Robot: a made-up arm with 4 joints. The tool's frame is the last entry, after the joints.
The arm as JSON. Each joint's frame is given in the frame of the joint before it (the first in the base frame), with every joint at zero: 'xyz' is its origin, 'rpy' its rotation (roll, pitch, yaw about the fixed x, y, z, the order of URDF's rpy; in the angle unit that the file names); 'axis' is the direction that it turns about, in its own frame. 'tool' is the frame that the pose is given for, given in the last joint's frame.
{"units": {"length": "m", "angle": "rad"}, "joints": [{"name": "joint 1", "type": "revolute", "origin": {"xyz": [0.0, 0.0, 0.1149], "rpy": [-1.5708, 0.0, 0.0]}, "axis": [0.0, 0.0, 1.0]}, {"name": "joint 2", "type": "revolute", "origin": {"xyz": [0.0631, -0.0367, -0.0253], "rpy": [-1.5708, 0.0, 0.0]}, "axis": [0.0, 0.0, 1.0]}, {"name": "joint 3", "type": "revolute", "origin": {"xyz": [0.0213, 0.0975, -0.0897], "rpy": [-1.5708, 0.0, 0.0]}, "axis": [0.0, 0.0, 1.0]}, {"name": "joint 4", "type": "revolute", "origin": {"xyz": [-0.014, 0.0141, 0.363], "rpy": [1.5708, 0.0, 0.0]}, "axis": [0.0, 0.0, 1.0]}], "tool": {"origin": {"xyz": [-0.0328, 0.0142, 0.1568], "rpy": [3.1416, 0.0, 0.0]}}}
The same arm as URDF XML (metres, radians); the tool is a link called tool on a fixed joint. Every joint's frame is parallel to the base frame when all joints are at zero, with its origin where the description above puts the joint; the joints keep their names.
<robot name="arm">
  <joint name="joint 1" type="continuous">
    <parent link="base_link"/>
    <child link="link1"/>
    <origin xyz="0.0000 0.0000 0.1149"/>
    <axis xyz="0 1 0"/>
  </joint>
  <joint name="joint 2" type="continuous">
    <parent link="link1"/>
    <child link="link2"/>
    <origin xyz="0.0631 -0.0253 0.0367"/>
    <axis xyz="0 0 -1"/>
  </joint>
  <joint name="joint 3" type="continuous">
    <parent link="link2"/>
    <child link="link3"/>
    <origin xyz="0.0213 -0.0975 0.0897"/>
    <axis xyz="0 -1 0"/>
  </joint>
  <joint name="joint 4" type="continuous">
    <parent link="link3"/>
    <child link="link4"/>
    <origin xyz="-0.0140 -0.3630 0.0141"/>
    <axis xyz="0 0 -1"/>
  </joint>
  <joint name="tool_fixed" type="fixed">
    <parent link="link4"/>
    <child link="tool"/>
    <origin xyz="-0.0328 -0.0142 -0.1568"/>
  </joint>
  <link name="base_link"/>
  <link name="link1"/>
  <link name="link2"/>
  <link name="link3"/>
  <link name="link4"/>
  <link name="tool"/>
</robot>

